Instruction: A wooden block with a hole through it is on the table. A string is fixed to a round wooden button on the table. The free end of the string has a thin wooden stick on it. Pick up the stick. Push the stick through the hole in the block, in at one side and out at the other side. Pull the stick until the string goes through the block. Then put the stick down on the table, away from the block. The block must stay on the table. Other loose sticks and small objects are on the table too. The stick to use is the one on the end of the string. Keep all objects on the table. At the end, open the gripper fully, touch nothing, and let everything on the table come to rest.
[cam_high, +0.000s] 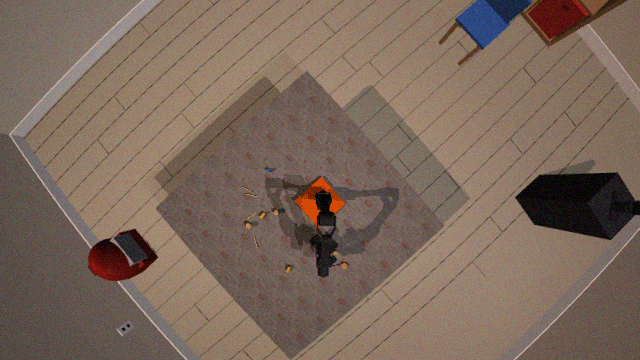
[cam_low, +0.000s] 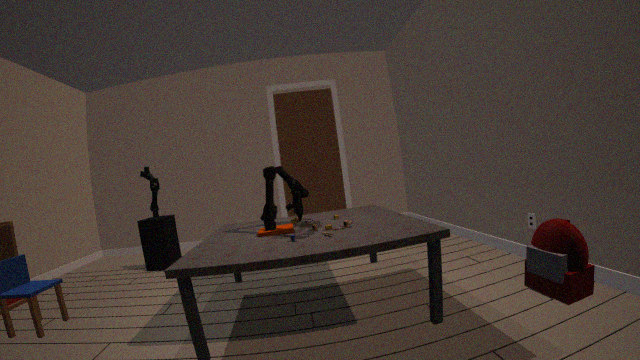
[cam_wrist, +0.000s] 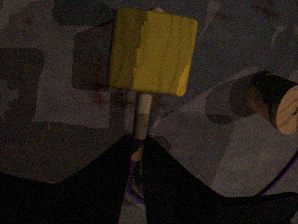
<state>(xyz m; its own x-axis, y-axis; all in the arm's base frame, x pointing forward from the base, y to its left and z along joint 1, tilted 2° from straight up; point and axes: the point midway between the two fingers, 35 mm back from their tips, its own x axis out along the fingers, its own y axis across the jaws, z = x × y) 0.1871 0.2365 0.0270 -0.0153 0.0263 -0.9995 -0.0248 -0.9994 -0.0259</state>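
Right now the purple string is 10 mm ahead of my gripper tip. Round my gripper tip: round wooden button (180 mm to the left, 20 mm behind, 10 mm below); blue piece (560 mm to the right, 30 mm behind); thin wooden stick (10 mm behind).
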